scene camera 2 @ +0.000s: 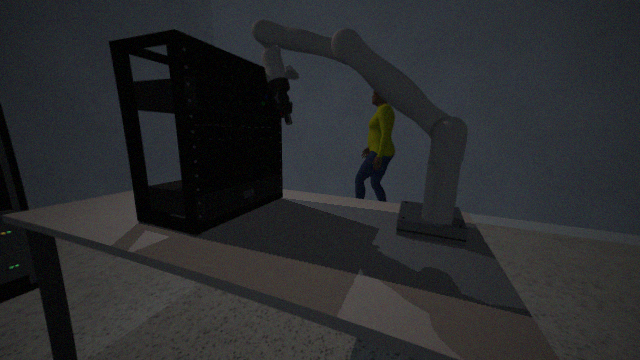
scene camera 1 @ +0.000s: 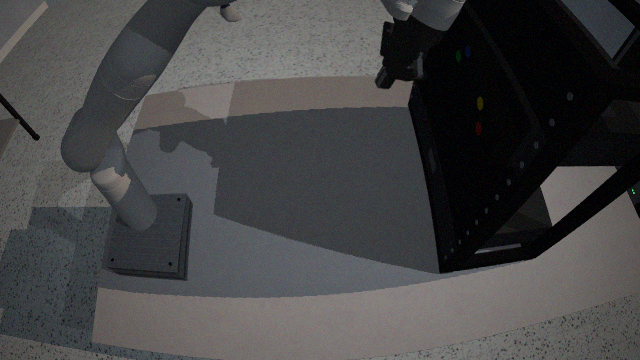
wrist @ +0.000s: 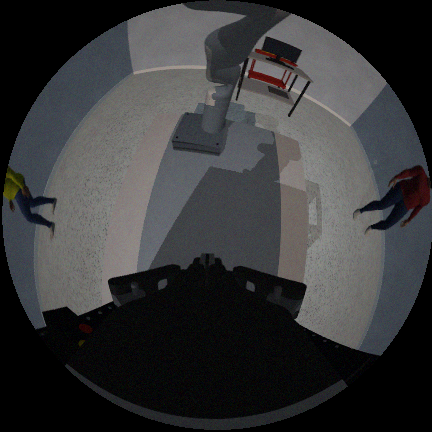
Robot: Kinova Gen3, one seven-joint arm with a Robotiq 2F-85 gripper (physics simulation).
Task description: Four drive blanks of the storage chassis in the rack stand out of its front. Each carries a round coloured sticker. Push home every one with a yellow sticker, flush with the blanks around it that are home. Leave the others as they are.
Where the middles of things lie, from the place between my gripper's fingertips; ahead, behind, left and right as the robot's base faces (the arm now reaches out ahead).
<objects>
Right now my hand is 280 mm short of the black rack [scene camera 1: 545,89], 90 mm to the right of it and 70 mm above it.
</objects>
